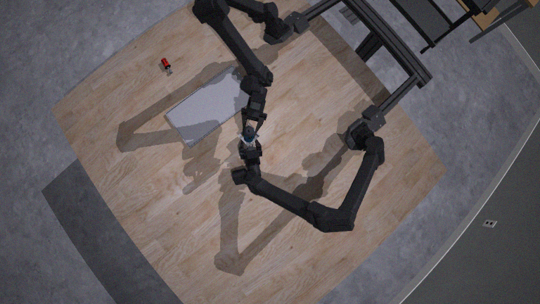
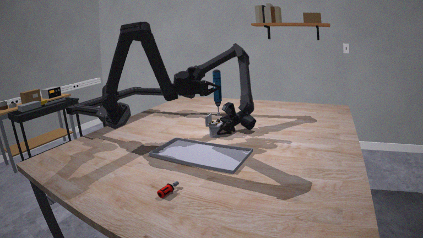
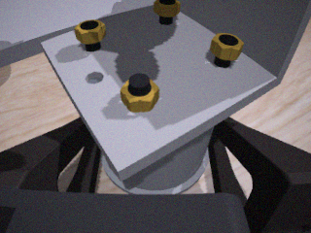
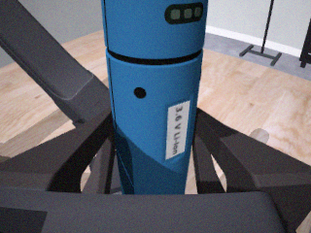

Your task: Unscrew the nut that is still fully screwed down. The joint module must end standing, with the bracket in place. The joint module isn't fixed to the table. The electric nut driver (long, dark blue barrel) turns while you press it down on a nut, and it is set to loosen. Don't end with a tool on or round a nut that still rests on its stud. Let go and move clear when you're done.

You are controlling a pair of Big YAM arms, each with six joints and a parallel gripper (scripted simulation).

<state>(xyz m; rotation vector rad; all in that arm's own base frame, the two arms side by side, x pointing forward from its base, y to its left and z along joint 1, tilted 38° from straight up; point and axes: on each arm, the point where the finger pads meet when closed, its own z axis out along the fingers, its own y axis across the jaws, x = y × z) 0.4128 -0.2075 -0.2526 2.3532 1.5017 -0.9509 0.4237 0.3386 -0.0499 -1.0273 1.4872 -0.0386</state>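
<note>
Now: the joint module 1 cm above my left hand. The rest, counted from my left hand: driver tip (1 cm ahead, 2 cm to the left, 10 cm above); grey bracket plate (5 cm above); nut (1 cm ahead, 2 cm to the left, 5 cm above).
</note>
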